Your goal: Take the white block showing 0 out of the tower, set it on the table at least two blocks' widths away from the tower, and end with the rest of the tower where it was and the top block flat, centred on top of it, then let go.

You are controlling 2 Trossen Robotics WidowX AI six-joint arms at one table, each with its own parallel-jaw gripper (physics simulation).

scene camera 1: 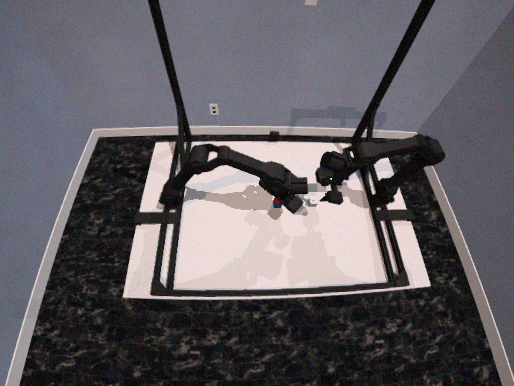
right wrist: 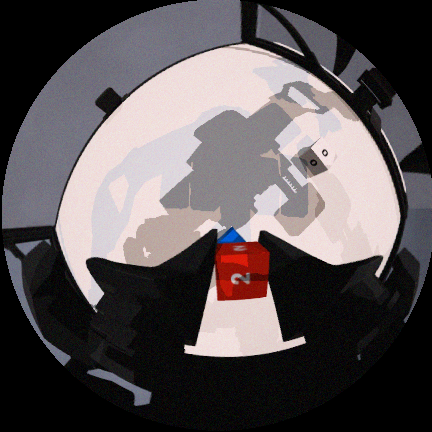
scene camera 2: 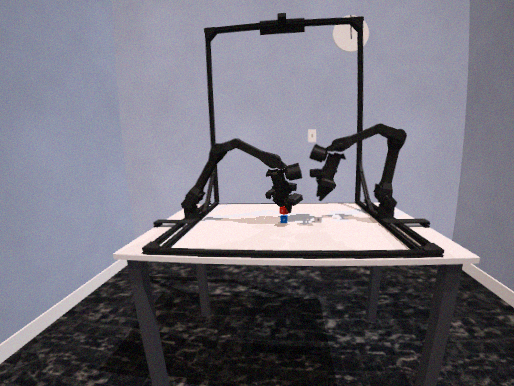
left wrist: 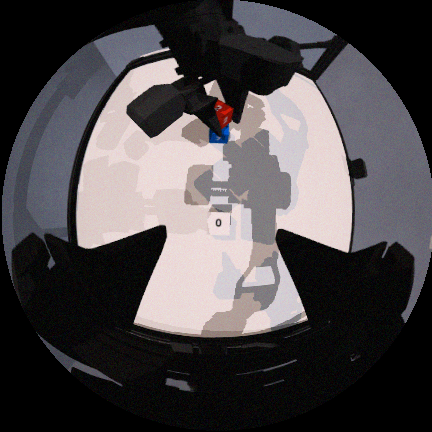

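Pixels of known places: left gripper, fingertip midpoint: [scene camera 1: 318, 191] [scene camera 2: 318, 198] [left wrist: 222, 232]; right gripper, fingertip midpoint: [right wrist: 238, 234] [scene camera 2: 287, 211] [left wrist: 227, 128]; left arm's base, origin of the base link: [scene camera 1: 377, 201] [right wrist: 357, 103] [scene camera 2: 385, 217] [left wrist: 212, 350]; right arm's base, origin of the base link: [scene camera 1: 173, 202] [scene camera 2: 191, 217].
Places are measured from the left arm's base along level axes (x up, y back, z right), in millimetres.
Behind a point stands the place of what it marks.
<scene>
The red block [scene camera 1: 278, 200] {y -471, x 52, z -20 mm} [scene camera 2: 283, 210] {y -468, x 43, z -25 mm} [left wrist: 224, 114] {y -453, x 53, z 3 mm} [right wrist: 242, 272] {y -462, x 53, z -4 mm} is between the fingers of my right gripper [left wrist: 227, 128] {y -450, x 27, z 10 mm} [right wrist: 238, 234] {y -450, x 27, z 10 mm}, which is shut on it. It is over the blue block [scene camera 1: 277, 205] {y -469, x 4, z -18 mm} [scene camera 2: 283, 219] {y -469, x -1, z -19 mm} [left wrist: 218, 135] [right wrist: 231, 235] {y -456, x 10, z 10 mm}, which stands on the table. Scene camera 2 shows a thin gap between them; the red block looks turned relative to the blue one. Fingers partly hide both blocks. The white block showing 0 [scene camera 1: 313, 201] {y -311, x 10, z -3 mm} [scene camera 2: 318, 219] {y -310, x -3, z -15 mm} [left wrist: 218, 223] {y -310, x 10, z 2 mm} [right wrist: 324, 152] {y -312, x 10, z 1 mm} stands on the table apart from them. My left gripper [left wrist: 222, 232] {y -309, x 91, z 1 mm} is open and empty, above the white block.
The white table [scene camera 1: 225, 260] {y -684, x -19, z -244 mm} [scene camera 2: 225, 242] {y -685, x -19, z -255 mm} is bordered by a black frame [scene camera 1: 280, 290] {y -480, x 0, z -364 mm} [scene camera 2: 290, 252] {y -444, x 1, z -378 mm}. Both arms reach inward over the table and their wrists are fairly near each other. Arm shadows cross the table around the blocks.
</scene>
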